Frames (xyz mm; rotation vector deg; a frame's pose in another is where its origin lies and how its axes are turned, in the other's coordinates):
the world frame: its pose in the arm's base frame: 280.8 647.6 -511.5 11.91 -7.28 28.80
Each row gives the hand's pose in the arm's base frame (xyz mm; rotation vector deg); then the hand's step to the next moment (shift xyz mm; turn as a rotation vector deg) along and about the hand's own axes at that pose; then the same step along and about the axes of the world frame.
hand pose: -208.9 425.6 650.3 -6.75 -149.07 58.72
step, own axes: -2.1 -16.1 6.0 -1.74 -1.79 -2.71
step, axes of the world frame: -5.8 -13.1 9.6 2.78 -0.79 2.29
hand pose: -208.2 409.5 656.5 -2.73 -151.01 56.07
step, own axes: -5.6 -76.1 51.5 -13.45 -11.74 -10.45
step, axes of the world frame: -44.7 -74.1 31.4 14.63 -10.18 10.50
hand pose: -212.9 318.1 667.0 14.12 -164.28 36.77
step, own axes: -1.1 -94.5 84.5 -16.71 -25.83 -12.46
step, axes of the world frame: -56.0 -113.4 -9.0 16.03 -21.83 19.19
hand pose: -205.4 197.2 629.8 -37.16 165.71 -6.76
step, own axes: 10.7 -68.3 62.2 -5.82 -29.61 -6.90
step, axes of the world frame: -14.7 -82.8 -39.7 4.88 -26.59 15.09
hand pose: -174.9 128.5 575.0 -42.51 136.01 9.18
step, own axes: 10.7 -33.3 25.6 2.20 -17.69 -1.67
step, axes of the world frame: 6.0 -38.2 -19.7 -0.91 -17.34 4.38
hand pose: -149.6 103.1 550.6 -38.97 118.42 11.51
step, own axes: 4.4 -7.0 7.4 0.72 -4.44 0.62
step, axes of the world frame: 3.0 -8.7 -6.2 0.40 -4.51 0.27
